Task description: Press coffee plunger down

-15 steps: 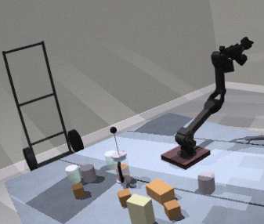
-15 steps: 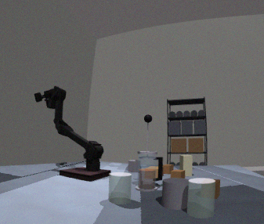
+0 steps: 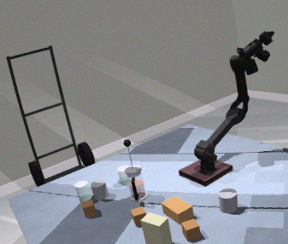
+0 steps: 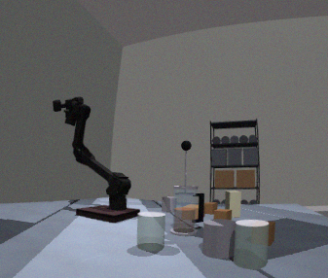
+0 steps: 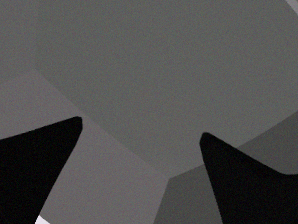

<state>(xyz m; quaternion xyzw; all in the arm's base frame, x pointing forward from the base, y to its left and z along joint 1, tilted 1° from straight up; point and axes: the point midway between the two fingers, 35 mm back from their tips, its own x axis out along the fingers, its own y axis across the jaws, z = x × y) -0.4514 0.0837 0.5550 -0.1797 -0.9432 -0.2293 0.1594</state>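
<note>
My gripper tip is 81 cm short of the coffee press, 22 cm to the left of it and 46 cm above it.
</note>
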